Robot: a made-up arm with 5 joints. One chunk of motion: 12 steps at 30 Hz.
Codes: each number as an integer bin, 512 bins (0 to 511) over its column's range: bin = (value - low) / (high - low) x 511, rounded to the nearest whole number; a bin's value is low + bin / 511 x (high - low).
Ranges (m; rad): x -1..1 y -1..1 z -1..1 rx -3.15..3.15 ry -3.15..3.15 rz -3.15..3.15
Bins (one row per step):
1: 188 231 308 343 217 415
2: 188 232 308 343 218 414
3: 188 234 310 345 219 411
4: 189 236 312 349 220 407
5: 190 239 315 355 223 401
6: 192 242 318 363 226 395
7: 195 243 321 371 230 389
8: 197 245 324 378 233 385
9: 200 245 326 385 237 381
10: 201 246 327 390 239 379
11: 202 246 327 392 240 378
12: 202 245 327 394 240 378
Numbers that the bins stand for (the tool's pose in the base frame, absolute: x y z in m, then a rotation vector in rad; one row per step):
1: -0.2642 -0.0959 0.2055 1.0788 -0.4747 1.9664
2: -0.2642 -0.0920 0.2055 1.0788 -0.4623 1.9541
3: -0.2642 -0.0841 0.2133 1.1034 -0.4500 1.9171
4: -0.2603 -0.0763 0.2211 1.1527 -0.4377 1.8678
5: -0.2564 -0.0646 0.2329 1.2267 -0.4007 1.7938
6: -0.2485 -0.0528 0.2446 1.3253 -0.3637 1.7199
7: -0.2368 -0.0489 0.2564 1.4240 -0.3144 1.6459
8: -0.2290 -0.0411 0.2681 1.5103 -0.2774 1.5966
9: -0.2172 -0.0411 0.2759 1.5966 -0.2281 1.5473
10: -0.2133 -0.0372 0.2798 1.6582 -0.2034 1.5226
11: -0.2094 -0.0372 0.2798 1.6829 -0.1911 1.5103
12: -0.2094 -0.0411 0.2798 1.7075 -0.1911 1.5103

